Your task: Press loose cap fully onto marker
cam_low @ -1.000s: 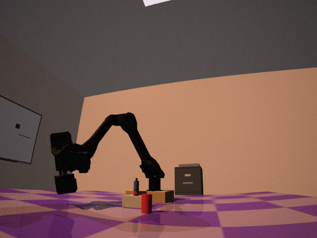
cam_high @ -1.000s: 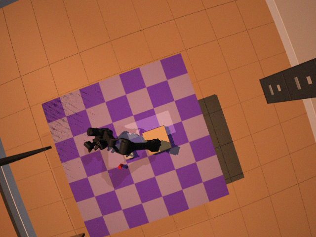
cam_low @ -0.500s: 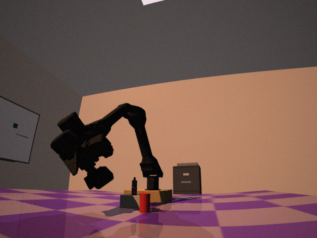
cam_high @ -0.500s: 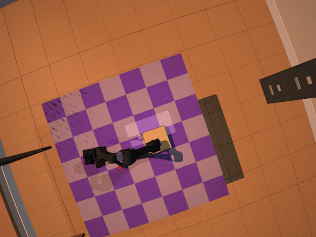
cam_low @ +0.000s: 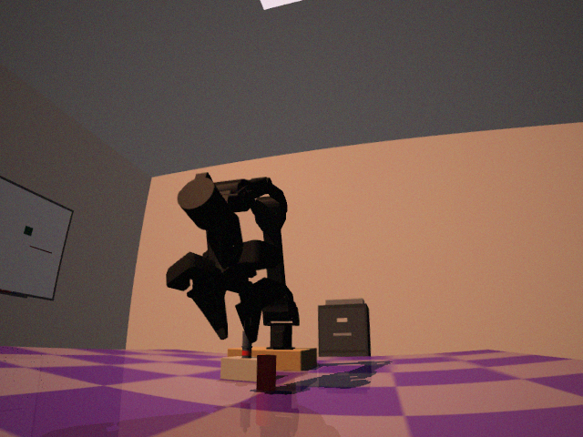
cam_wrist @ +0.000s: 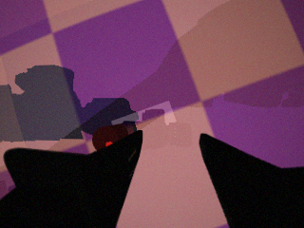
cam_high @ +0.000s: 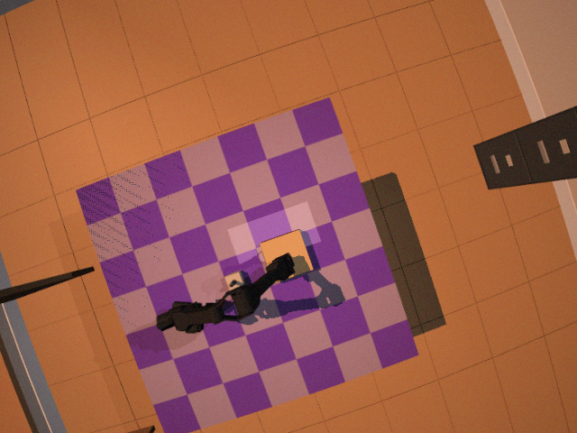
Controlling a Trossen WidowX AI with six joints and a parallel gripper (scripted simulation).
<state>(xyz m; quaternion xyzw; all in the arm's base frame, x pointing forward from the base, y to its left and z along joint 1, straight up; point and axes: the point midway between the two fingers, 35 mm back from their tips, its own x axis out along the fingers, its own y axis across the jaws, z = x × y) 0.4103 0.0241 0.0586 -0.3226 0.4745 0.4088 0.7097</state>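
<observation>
Right now my gripper tip is 60 mm past the red cap, 20 mm to the right of it and 50 mm above it. Round my gripper tip: tan holder block 170 mm behind, 50 mm to the right, 50 mm below.
</observation>
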